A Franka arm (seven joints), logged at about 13 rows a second.
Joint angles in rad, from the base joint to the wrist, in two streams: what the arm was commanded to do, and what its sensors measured. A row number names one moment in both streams.
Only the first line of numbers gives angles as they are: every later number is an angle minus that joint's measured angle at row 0.
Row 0, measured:
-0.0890, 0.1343, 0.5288, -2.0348, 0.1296, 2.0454, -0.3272
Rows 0 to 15, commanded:
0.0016, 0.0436, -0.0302, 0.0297, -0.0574, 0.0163, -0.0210
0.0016, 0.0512, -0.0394, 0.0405, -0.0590, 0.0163, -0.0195
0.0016, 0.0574, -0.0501, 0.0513, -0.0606, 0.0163, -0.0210
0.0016, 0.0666, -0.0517, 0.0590, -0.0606, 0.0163, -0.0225
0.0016, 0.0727, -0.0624, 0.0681, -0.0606, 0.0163, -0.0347
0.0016, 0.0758, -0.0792, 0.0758, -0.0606, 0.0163, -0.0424
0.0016, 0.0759, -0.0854, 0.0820, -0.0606, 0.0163, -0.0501
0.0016, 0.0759, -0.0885, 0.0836, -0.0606, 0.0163, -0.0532
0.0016, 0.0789, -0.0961, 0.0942, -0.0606, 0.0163, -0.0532
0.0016, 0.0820, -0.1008, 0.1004, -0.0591, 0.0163, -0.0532
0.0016, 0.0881, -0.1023, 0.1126, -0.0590, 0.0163, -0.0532
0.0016, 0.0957, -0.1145, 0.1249, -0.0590, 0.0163, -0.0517
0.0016, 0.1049, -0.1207, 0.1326, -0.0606, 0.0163, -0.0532
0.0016, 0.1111, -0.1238, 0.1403, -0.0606, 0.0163, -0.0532
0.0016, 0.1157, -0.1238, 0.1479, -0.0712, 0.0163, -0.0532
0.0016, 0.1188, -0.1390, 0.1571, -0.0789, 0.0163, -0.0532
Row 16, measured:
-0.0017, 0.0902, -0.1213, 0.1156, -0.0544, 0.0154, -0.0335
